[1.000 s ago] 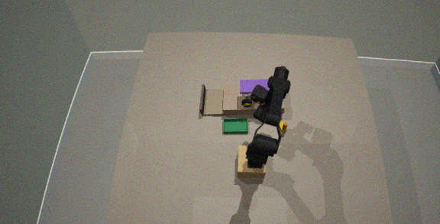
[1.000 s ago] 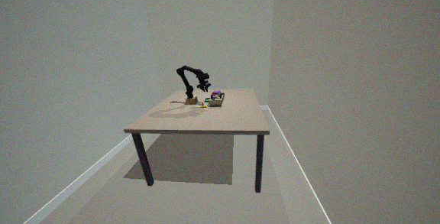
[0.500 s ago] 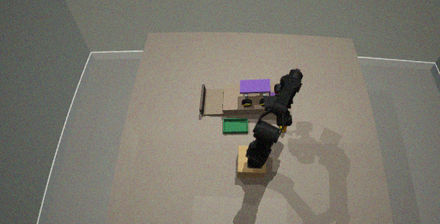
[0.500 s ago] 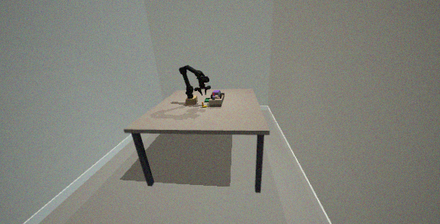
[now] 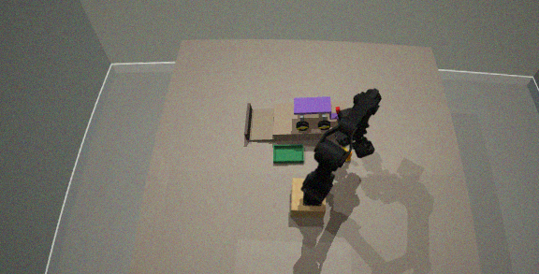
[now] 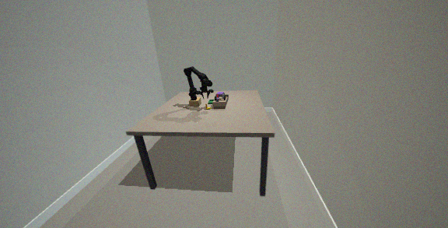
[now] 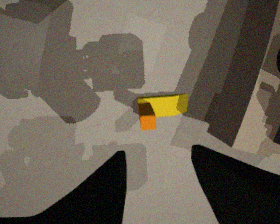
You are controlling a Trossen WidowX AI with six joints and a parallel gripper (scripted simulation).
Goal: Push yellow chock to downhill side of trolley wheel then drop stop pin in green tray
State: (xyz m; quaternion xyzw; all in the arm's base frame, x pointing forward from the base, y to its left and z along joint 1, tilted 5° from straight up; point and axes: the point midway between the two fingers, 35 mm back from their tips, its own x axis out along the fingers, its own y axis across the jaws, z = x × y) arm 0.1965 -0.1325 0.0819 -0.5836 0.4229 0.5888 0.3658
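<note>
The yellow chock is 20 mm ahead of my gripper tip, 10 mm to the left of it and 100 mm below it. Round my gripper tip: red-headed stop pin: 130 mm ahead, 40 mm to the left; green tray: 10 mm ahead, 230 mm to the left, 130 mm below; purple-topped trolley: 150 mm ahead, 140 mm to the left, 20 mm below.
</note>
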